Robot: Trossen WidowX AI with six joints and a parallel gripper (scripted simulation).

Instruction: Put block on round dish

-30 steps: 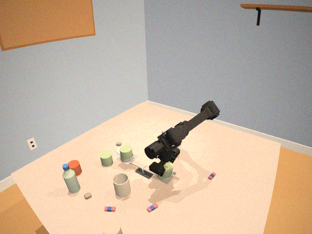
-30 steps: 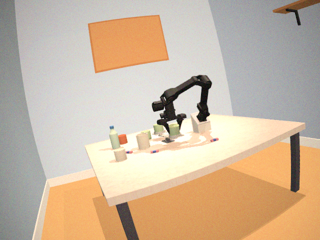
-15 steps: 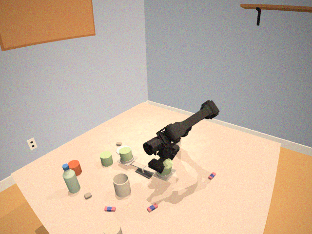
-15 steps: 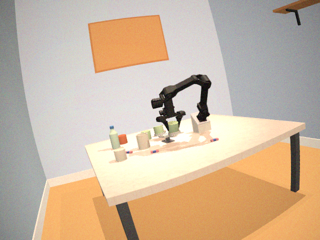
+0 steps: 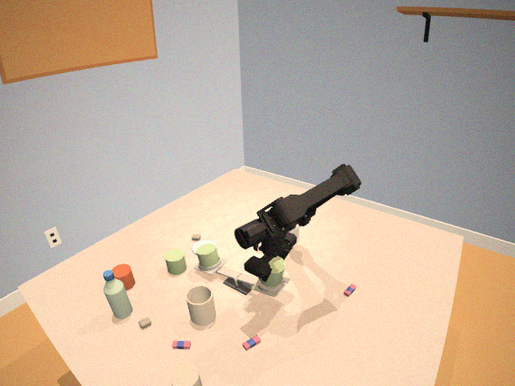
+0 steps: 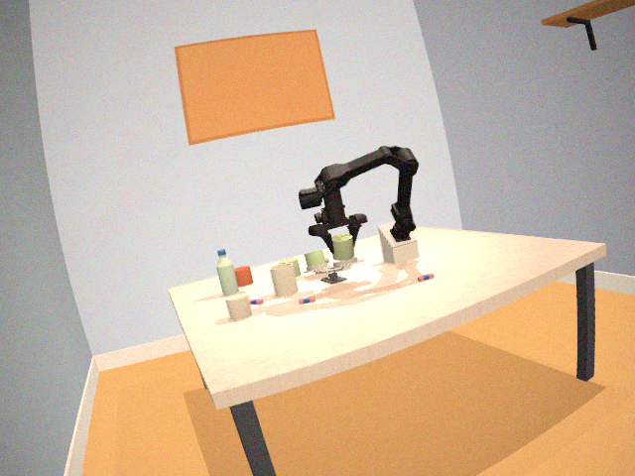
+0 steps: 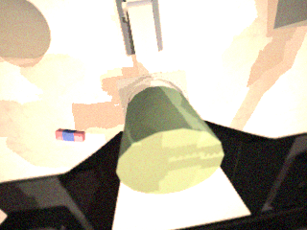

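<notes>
My gripper tip is 1 cm to the left of the grey block and 3 cm above it. The rest, counted from my gripper tip: white round dish (6 cm behind, 37 cm to the right, 11 cm below); then red cylinder (26 cm ahead, 43 cm to the right, 8 cm below); then beige cup (18 cm ahead, 13 cm to the right, 8 cm below).
</notes>
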